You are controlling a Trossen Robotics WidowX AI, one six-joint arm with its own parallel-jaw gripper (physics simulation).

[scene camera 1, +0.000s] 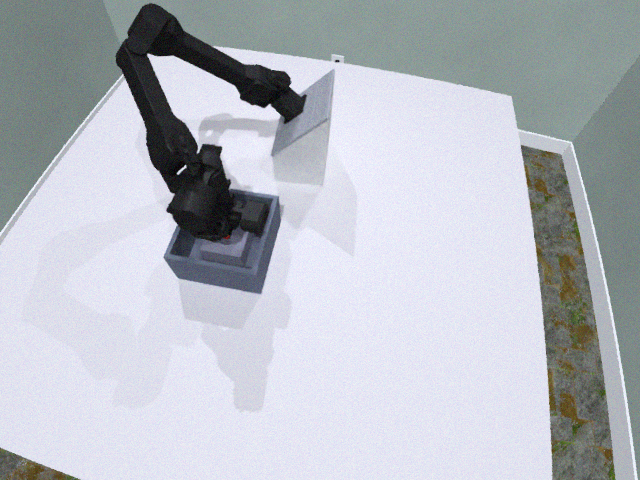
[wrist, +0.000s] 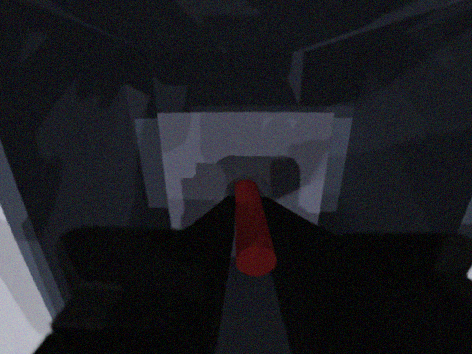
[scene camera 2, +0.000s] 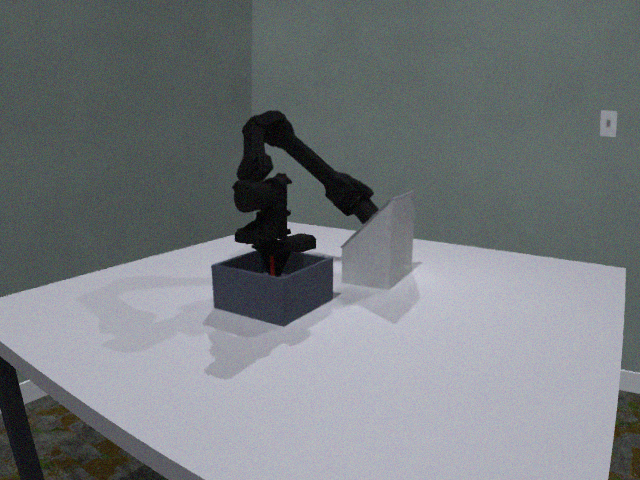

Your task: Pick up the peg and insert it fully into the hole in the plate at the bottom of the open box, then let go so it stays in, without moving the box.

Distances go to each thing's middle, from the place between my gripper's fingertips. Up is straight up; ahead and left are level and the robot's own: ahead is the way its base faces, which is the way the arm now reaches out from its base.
Now: hand 10 mm below the red peg [wrist: 255, 256]. The rest, counted from my hand: pale plate [scene camera 1: 234, 251]: 30 mm below; blue-grey box [scene camera 2: 239, 286]: 10 mm below.
